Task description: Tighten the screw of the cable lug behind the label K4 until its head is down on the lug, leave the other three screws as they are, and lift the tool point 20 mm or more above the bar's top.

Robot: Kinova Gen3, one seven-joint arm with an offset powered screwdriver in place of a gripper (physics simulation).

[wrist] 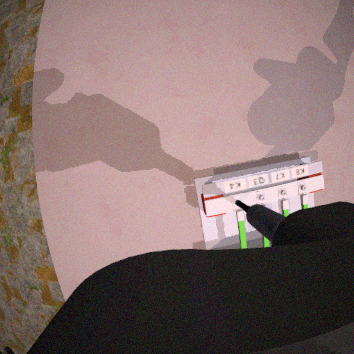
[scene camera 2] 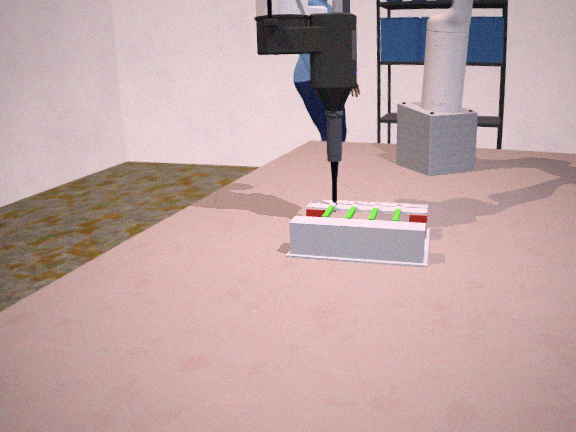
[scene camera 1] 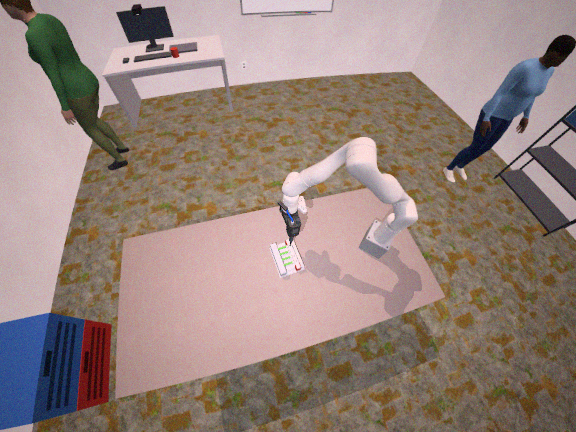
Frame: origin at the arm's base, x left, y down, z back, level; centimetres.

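Seen in the pictures: hand, its tool point: [wrist: 237, 202] [scene camera 2: 334, 202] [scene camera 1: 290, 245]; arm's base, origin of its link: [scene camera 2: 441, 108] [scene camera 1: 381, 236].
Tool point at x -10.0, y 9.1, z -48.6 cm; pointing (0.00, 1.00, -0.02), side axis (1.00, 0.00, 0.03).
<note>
Offsets run from my tool point to a thing's top centre. "spot": to the spot under its first point. Level surfaces: height alone.
My screwdriver {dx +0.0, dy -6.4, dz +0.1 cm} [scene camera 1: 291, 243] [scene camera 2: 334, 200] [wrist: 239, 203] points down, its bit tip at the bar's K4 end. In the wrist view the tip covers the spot behind the label K4 {dx -0.2, dy +0.5, dz +2.2 cm} [wrist: 236, 185], so the K4 screw and its head height are hidden. Whether the bit touches it I cannot tell. The white bar [wrist: 216, 205] [scene camera 2: 416, 207] carries the lugs with green cables. The screws behind Q3 {dx +3.2, dy -0.2, dz +0.4 cm} [wrist: 260, 197], X7 {dx +6.4, dy -0.2, dz +0.7 cm} [wrist: 283, 192] and K8 {dx +9.6, dy -0.3, dz +1.1 cm} [wrist: 302, 187] show as small grey heads, too small to judge their height. The tool has no fingers.
The white tray-like block {spot: dx +7.4, dy -0.1, dz -7.2 cm} [scene camera 1: 280, 260] [scene camera 2: 357, 240] with a raised front wall and red end pieces stands on the pink table top {dy +4.7 cm} [scene camera 1: 200, 300]. The arm's grey base [scene camera 1: 375, 242] [scene camera 2: 435, 140] stands behind. Two people [scene camera 1: 65, 60] [scene camera 1: 517, 90] stand beyond the table.
</note>
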